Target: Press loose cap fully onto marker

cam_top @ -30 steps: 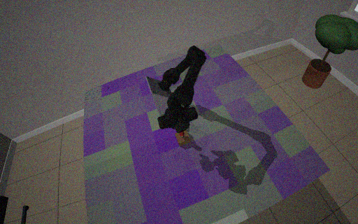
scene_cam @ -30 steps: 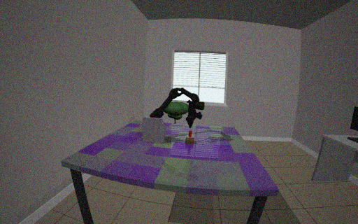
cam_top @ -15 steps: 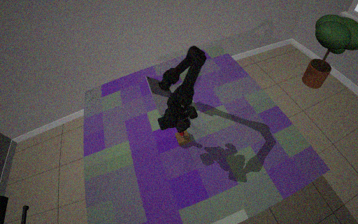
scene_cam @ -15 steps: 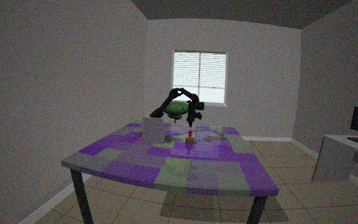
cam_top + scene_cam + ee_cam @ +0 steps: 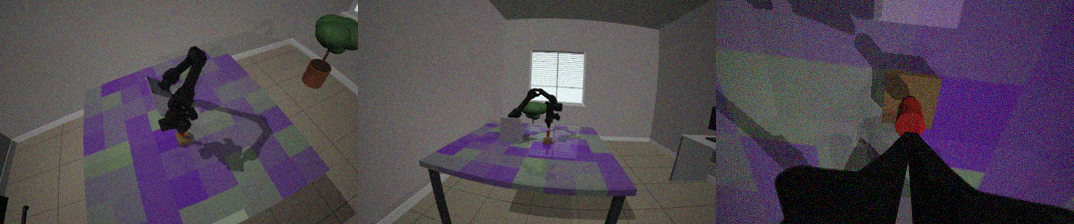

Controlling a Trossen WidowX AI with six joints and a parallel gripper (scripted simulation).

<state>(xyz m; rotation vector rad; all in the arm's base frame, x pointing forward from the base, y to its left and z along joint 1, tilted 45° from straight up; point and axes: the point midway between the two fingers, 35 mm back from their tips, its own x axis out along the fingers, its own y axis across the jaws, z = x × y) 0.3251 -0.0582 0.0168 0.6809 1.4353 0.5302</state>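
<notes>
The red cap is 4 cm below my gripper tip. From my gripper tip the other things lie so: block 11 cm below.
</notes>
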